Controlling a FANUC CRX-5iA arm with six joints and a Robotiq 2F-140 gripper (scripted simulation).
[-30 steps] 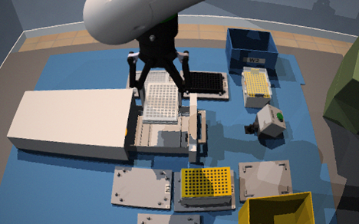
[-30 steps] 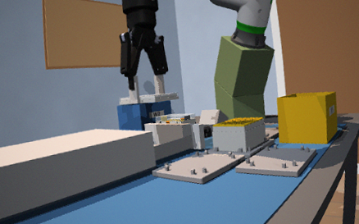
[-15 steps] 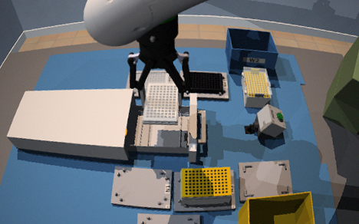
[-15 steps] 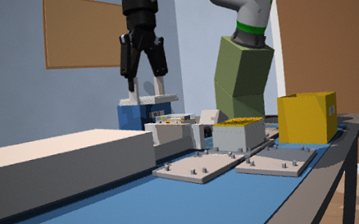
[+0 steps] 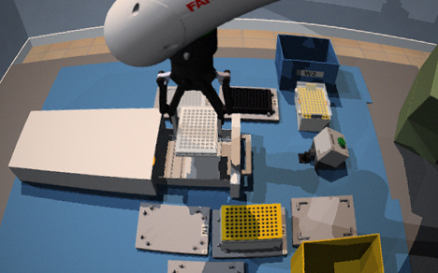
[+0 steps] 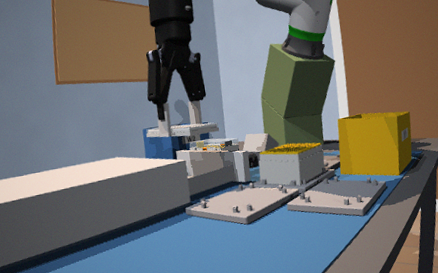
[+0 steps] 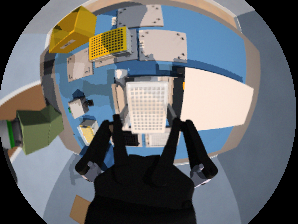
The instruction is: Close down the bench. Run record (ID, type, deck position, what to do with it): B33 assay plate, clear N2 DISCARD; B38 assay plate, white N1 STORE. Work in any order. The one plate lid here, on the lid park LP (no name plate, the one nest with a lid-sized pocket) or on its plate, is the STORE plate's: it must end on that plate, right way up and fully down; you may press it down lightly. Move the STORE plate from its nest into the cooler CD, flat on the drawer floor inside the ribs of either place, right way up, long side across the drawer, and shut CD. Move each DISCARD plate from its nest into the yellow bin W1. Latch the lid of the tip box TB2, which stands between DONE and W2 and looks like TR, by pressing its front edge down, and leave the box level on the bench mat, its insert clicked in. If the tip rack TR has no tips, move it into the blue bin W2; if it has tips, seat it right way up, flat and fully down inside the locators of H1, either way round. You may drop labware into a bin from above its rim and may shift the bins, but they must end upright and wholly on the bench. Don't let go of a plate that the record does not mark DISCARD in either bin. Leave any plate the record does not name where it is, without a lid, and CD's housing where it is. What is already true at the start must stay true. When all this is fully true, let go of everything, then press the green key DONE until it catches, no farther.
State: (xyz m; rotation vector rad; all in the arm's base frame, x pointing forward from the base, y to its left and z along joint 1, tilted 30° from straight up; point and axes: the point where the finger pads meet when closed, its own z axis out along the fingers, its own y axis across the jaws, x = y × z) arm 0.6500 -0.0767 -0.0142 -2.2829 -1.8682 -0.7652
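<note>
Now: hand 40 mm short of the cooler drawer and 120 mm above it. Round my hand: cooler CD (170 mm ahead, 20 mm to the right, 110 mm below); clear plate (40 mm ahead, 200 mm to the right, 130 mm below); tip rack TR (100 mm behind, 200 mm to the left, 90 mm below).
</note>
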